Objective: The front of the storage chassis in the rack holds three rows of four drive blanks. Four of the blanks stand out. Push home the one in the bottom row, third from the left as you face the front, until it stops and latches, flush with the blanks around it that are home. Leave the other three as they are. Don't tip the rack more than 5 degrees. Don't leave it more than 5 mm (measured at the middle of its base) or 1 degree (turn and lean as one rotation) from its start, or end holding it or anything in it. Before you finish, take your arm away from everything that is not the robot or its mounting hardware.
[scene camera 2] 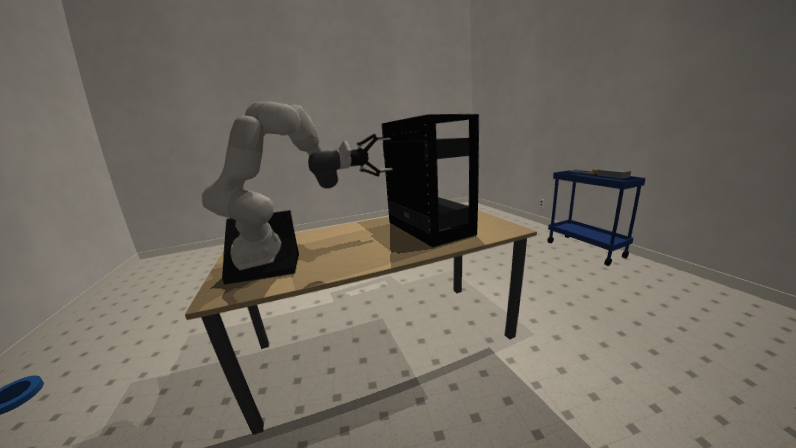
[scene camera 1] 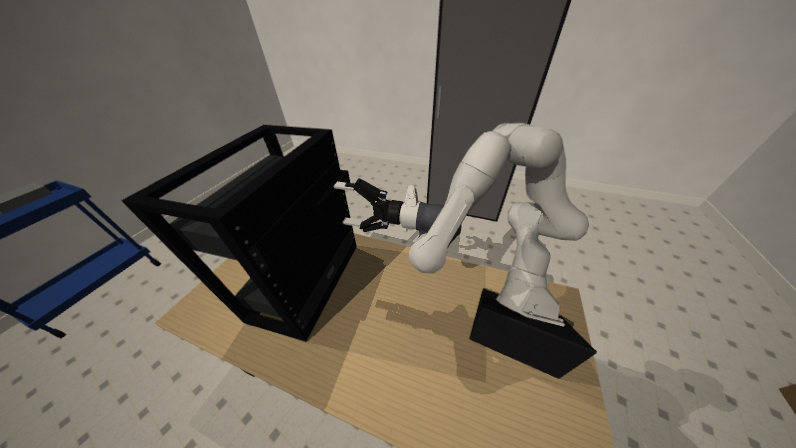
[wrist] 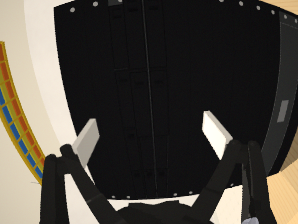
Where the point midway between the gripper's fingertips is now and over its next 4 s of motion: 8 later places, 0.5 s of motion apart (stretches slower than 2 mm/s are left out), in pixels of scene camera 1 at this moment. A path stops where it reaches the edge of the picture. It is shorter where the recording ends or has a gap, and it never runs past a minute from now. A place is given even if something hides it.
The gripper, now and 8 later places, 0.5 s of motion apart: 340, 203; 336, 203; 334, 203; 339, 206; 333, 204; 332, 204; 331, 205; 329, 204; 327, 204
